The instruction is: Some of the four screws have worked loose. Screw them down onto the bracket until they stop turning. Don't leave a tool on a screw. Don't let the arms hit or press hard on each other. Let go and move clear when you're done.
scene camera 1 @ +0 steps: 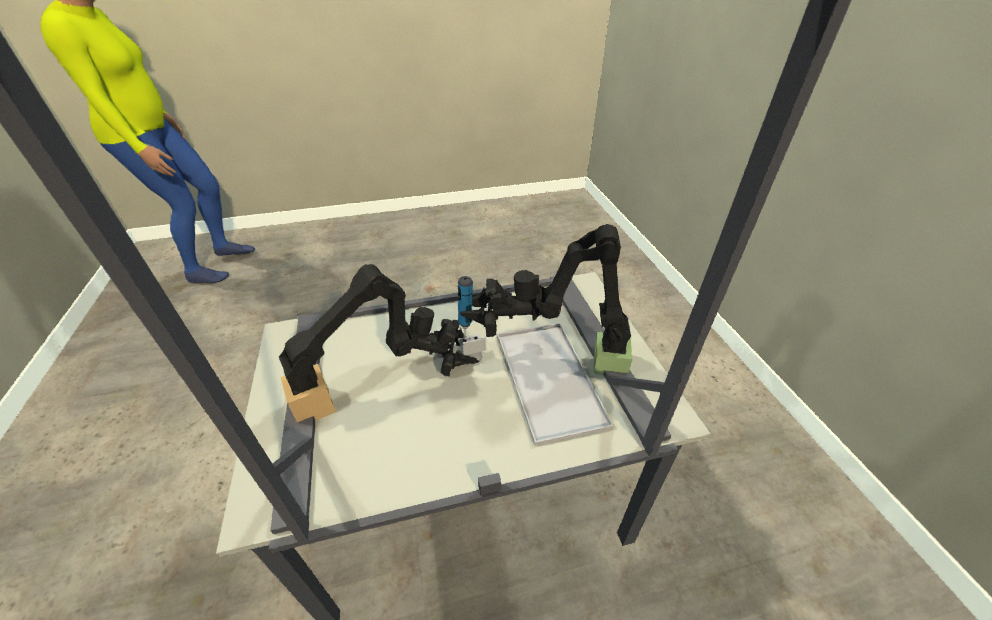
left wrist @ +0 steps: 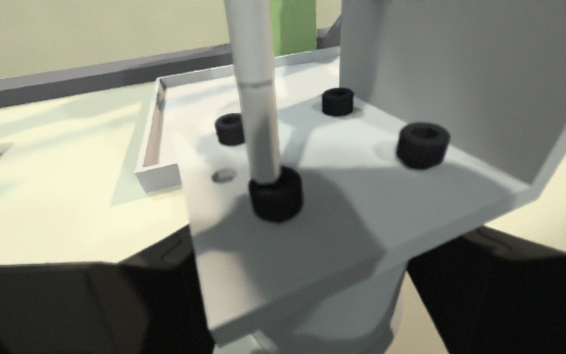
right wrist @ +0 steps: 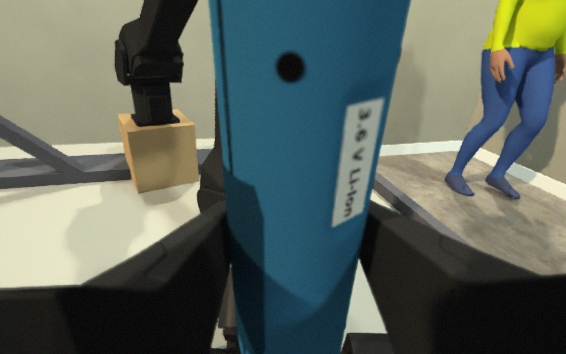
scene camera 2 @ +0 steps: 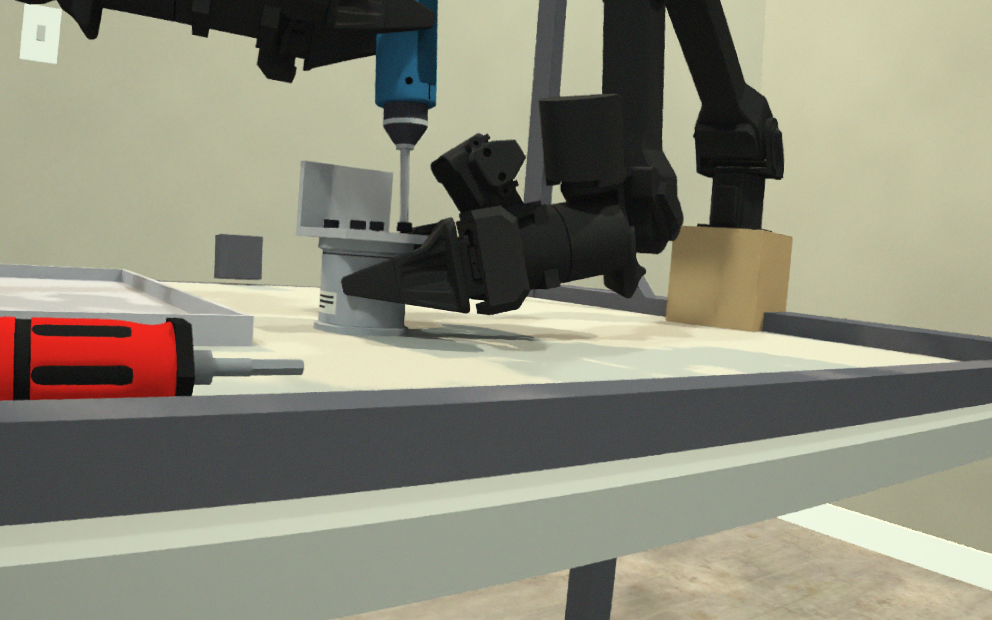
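Where they show: left gripper, between the fingertips: (scene camera 1: 477, 352) (left wrist: 312, 206) (scene camera 2: 337, 286); right gripper, between the fingertips: (scene camera 1: 461, 308) (right wrist: 292, 211) (scene camera 2: 424, 31); left arm's base, origin of its link: (scene camera 1: 303, 382) (right wrist: 155, 119); right arm's base, origin of its link: (scene camera 1: 614, 345).
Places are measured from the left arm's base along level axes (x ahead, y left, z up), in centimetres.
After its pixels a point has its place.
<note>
The grey bracket (scene camera 2: 343, 195) @[x 47.4, y -9.1, z -1.5 cm] (left wrist: 450, 75) @[x 45.9, y -8.8, z -2.2 cm] sits on a round grey base (scene camera 2: 362, 296) (left wrist: 350, 310) @[x 45.0, y -5.1, z -6.9 cm]. My left gripper (scene camera 1: 469, 347) @[x 49.1, y -7.2, z -7.6 cm] (scene camera 2: 373, 270) @[x 49.1, y -7.2, z -7.6 cm] is shut on this base. My right gripper (scene camera 1: 468, 307) @[x 45.8, y -4.2, z 9.8 cm] (scene camera 2: 409, 21) @[x 45.8, y -4.2, z 9.8 cm] (right wrist: 292, 211) @[x 45.8, y -4.2, z 9.8 cm] is shut on the blue electric screwdriver (scene camera 1: 465, 292) @[x 46.1, y -7.1, z 17.4 cm] (scene camera 2: 406, 69) @[x 48.1, y -3.2, z 6.6 cm] (right wrist: 300, 150) @[x 48.5, y -6.2, z 13.4 cm], held upright above the bracket. Its bit (scene camera 2: 404, 182) @[x 46.7, y -4.0, z -0.5 cm] (left wrist: 257, 115) @[x 46.2, y -4.0, z -1.7 cm] meets the socket of the near black screw (left wrist: 276, 197) @[x 45.8, y -3.9, z -3.1 cm]. The other black screws (left wrist: 230, 129) @[x 49.3, y -4.6, z -3.3 cm] (left wrist: 338, 102) @[x 48.6, y -8.0, z -3.4 cm] (left wrist: 422, 146) @[x 45.3, y -7.2, z -3.2 cm] stand in the bracket plate; whether gaps remain under their heads is hard to tell.
A red screwdriver (scene camera 2: 80, 358) @[x 73.8, y 11.0, z -8.5 cm] lies near the table edge in scene camera 2. A shallow grey tray (scene camera 1: 574, 436) @[x 57.9, y -44.9, z -10.1 cm] (scene camera 2: 219, 330) @[x 61.0, y -2.1, z -9.6 cm] (left wrist: 161, 183) @[x 58.9, y -2.7, z -10.0 cm] lies beside the bracket. A dark block (scene camera 1: 488, 483) @[x 30.4, y -47.5, z -4.8 cm] (scene camera 2: 238, 255) @[x 31.8, y -45.6, z -7.0 cm] is at the opposite edge. The two grippers are close together.
</note>
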